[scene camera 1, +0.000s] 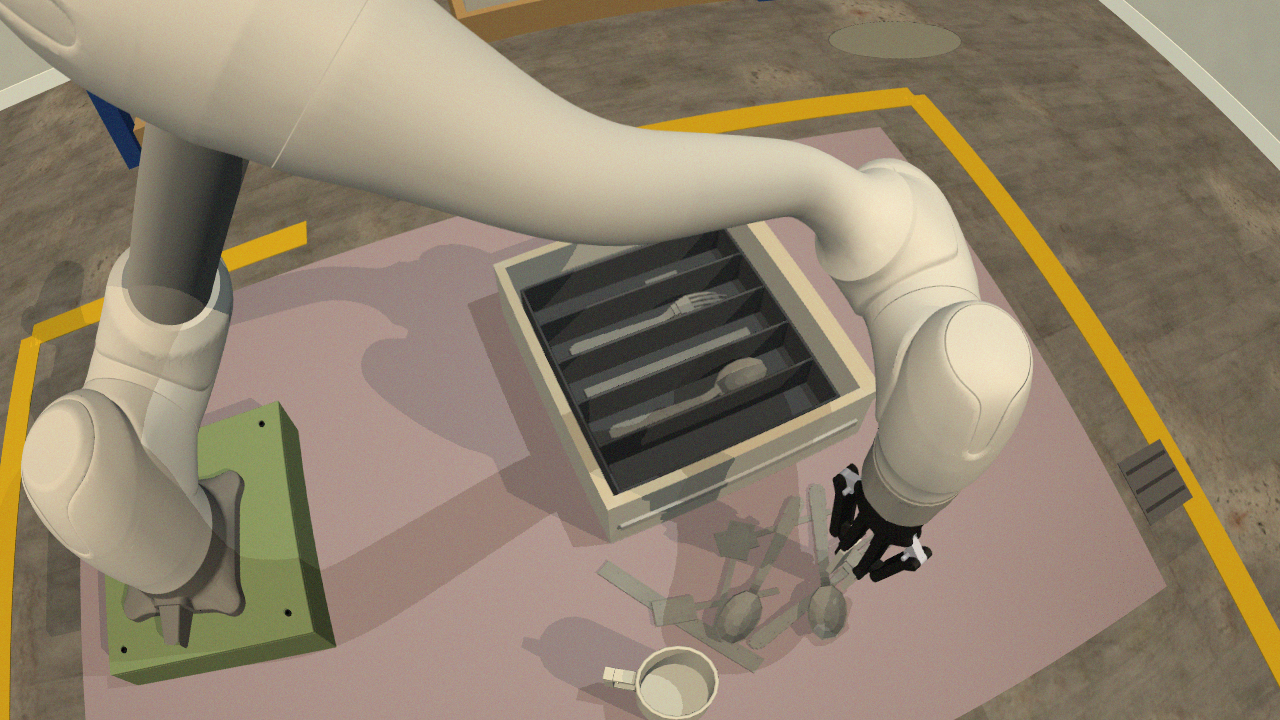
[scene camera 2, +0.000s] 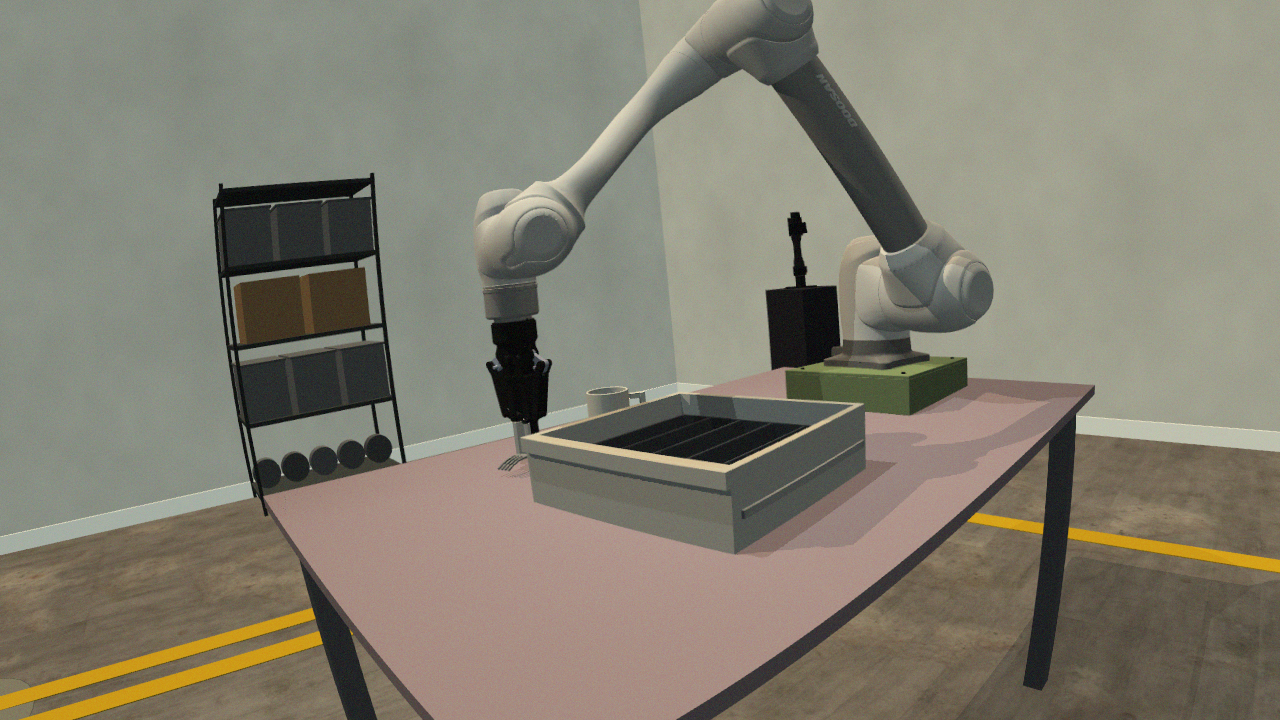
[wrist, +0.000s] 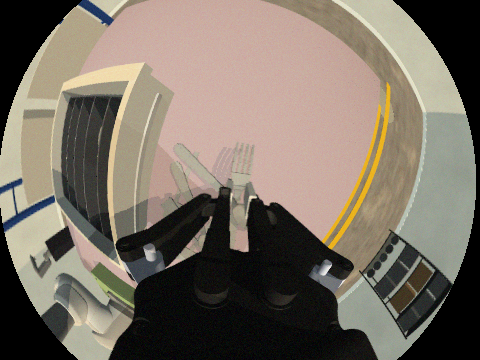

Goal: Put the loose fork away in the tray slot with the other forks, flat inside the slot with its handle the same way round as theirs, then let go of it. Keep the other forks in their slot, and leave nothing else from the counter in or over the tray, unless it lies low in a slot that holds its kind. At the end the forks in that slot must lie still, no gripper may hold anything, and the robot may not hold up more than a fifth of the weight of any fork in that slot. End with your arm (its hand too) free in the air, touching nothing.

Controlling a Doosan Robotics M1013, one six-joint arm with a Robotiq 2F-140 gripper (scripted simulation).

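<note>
A mug and a tray appear in the pictures, and so does the gripper, which can be seen in scene camera 2 and in the wrist view as well.
</note>
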